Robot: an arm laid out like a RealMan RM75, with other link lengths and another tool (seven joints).
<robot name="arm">
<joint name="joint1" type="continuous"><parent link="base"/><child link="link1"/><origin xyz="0 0 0.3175" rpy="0 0 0"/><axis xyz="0 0 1"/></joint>
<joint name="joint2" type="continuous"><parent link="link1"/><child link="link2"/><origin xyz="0 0 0" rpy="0 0 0"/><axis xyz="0 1 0"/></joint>
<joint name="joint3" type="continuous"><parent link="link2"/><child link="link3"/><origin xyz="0 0 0.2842" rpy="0 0 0"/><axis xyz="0 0 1"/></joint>
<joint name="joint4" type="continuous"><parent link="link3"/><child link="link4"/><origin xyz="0 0 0" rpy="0 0 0"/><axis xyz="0 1 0"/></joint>
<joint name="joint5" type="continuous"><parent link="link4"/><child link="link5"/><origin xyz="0 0 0.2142" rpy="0 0 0"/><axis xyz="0 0 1"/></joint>
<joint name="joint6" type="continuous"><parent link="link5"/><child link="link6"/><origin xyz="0 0 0" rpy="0 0 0"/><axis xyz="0 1 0"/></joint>
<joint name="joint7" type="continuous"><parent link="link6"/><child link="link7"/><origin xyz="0 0 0.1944" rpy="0 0 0"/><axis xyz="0 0 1"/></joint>
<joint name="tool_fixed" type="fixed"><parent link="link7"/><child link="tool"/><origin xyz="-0.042 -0.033 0.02" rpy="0 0.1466 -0.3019"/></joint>
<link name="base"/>
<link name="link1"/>
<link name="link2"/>
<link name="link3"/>
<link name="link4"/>
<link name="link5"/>
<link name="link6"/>
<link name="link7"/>
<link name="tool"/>
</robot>
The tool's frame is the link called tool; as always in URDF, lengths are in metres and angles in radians. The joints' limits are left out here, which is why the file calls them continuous.
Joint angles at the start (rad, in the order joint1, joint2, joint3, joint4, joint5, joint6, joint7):
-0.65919 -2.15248 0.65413 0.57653 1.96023 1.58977 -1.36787
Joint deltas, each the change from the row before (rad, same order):
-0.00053 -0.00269 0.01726 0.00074 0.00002 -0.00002 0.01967
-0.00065 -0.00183 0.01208 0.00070 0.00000 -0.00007 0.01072
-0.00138 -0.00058 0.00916 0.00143 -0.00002 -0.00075 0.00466
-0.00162 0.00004 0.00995 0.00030 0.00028 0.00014 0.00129
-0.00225 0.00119 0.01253 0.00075 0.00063 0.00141 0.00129
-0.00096 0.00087 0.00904 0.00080 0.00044 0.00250 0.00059
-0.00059 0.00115 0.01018 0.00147 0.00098 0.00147 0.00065
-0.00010 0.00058 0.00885 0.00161 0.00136 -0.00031 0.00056
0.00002 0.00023 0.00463 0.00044 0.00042 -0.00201 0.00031
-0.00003 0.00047 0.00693 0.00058 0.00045 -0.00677 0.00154
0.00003 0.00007 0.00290 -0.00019 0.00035 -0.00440 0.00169
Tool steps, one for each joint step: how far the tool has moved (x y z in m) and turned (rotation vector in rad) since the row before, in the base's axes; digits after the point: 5 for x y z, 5 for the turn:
0.00163 -0.00152 -0.00307 -0.00152 0.01166 -0.02607
0.00122 -0.00111 -0.00214 -0.00256 0.00742 -0.01625
0.00094 -0.00035 -0.00117 -0.00223 0.00612 -0.01053
0.00084 -0.00082 -0.00135 -0.00581 0.00568 -0.00845
0.00090 -0.00093 -0.00118 -0.00749 0.00777 -0.01151
0.00057 -0.00105 -0.00080 -0.00639 0.00492 -0.00832
0.00016 -0.00097 -0.00076 -0.00601 0.00694 -0.00848
-0.00017 -0.00075 -0.00080 -0.00440 0.00700 -0.00634
-0.00030 -0.00014 -0.00049 -0.00120 0.00409 -0.00201
-0.00090 0.00056 -0.00063 0.00153 0.00798 -0.00192
-0.00059 0.00043 -0.00038 0.00182 0.00414 -0.00059

